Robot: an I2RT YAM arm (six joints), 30 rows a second.
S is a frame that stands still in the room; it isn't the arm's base.
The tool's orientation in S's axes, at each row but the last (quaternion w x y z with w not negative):
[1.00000, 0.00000, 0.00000, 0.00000]
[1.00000, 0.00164, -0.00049, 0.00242]
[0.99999, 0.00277, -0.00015, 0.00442]
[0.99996, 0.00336, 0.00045, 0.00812]
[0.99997, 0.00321, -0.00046, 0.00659]
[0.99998, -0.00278, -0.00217, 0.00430]
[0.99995, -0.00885, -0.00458, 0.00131]
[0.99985, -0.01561, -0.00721, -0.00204]
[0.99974, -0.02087, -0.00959, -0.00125]
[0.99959, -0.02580, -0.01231, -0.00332]
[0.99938, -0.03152, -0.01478, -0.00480]
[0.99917, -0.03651, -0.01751, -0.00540]
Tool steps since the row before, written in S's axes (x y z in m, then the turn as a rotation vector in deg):
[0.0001, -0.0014, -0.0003, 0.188, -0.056, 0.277]
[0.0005, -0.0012, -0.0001, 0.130, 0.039, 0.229]
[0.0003, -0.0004, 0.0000, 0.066, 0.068, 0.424]
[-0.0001, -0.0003, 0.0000, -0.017, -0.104, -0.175]
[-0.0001, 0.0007, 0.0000, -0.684, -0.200, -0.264]
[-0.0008, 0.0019, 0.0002, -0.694, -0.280, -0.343]
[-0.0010, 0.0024, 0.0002, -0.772, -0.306, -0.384]
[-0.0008, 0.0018, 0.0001, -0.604, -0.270, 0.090]
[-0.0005, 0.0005, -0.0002, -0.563, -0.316, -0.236]
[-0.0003, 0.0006, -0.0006, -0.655, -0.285, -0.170]
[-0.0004, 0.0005, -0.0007, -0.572, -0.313, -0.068]
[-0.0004, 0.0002, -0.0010, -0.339, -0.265, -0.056]
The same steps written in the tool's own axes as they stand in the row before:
[0.0001, -0.0014, -0.0003, 0.188, -0.056, 0.277]
[0.0005, -0.0012, -0.0001, 0.130, 0.039, 0.229]
[0.0003, -0.0004, 0.0000, 0.067, 0.070, 0.424]
[-0.0001, -0.0003, 0.0000, -0.019, -0.105, -0.174]
[-0.0001, 0.0007, 0.0000, -0.687, -0.193, -0.262]
[-0.0008, 0.0019, 0.0002, -0.698, -0.272, -0.342]
[-0.0010, 0.0024, 0.0003, -0.776, -0.297, -0.382]
[-0.0008, 0.0018, 0.0002, -0.602, -0.275, 0.090]
[-0.0005, 0.0005, -0.0002, -0.567, -0.308, -0.238]
[-0.0003, 0.0006, -0.0006, -0.657, -0.281, -0.168]
[-0.0004, 0.0005, -0.0007, -0.571, -0.314, -0.071]
[-0.0004, 0.0003, -0.0010, -0.338, -0.264, -0.063]

